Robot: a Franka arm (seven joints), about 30 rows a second.
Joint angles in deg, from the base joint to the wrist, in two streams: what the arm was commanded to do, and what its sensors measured. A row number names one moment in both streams.
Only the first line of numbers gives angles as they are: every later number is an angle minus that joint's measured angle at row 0.
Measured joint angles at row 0:
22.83, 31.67, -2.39, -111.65, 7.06, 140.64, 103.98
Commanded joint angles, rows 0 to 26:
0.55, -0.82, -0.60, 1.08, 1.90, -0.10, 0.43
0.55, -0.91, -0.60, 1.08, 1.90, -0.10, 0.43
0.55, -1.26, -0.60, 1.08, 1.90, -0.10, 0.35
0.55, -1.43, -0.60, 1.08, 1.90, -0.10, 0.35
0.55, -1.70, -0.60, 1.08, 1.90, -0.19, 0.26
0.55, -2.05, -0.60, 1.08, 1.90, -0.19, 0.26
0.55, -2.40, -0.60, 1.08, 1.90, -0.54, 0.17
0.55, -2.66, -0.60, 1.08, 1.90, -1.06, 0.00
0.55, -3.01, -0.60, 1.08, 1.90, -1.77, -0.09
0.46, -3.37, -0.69, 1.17, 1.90, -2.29, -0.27
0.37, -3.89, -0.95, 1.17, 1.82, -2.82, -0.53
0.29, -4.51, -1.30, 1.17, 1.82, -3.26, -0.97
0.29, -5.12, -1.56, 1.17, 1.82, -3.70, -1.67
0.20, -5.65, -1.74, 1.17, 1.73, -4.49, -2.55
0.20, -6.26, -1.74, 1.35, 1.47, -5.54, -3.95
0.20, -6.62, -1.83, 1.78, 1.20, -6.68, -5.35
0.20, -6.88, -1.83, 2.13, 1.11, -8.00, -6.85
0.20, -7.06, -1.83, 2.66, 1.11, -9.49, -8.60
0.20, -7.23, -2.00, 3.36, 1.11, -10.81, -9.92
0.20, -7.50, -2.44, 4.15, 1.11, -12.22, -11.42
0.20, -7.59, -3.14, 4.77, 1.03, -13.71, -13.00
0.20, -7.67, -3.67, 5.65, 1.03, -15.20, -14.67
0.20, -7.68, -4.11, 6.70, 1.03, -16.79, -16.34
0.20, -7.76, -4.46, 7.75, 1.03, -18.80, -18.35
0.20, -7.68, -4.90, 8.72, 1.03, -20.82, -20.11
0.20, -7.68, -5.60, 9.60, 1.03, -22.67, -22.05
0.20, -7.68, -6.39, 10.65, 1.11, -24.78, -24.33
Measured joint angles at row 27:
0.00, -7.28, -3.53, 6.05, 0.07, -16.07, -15.02
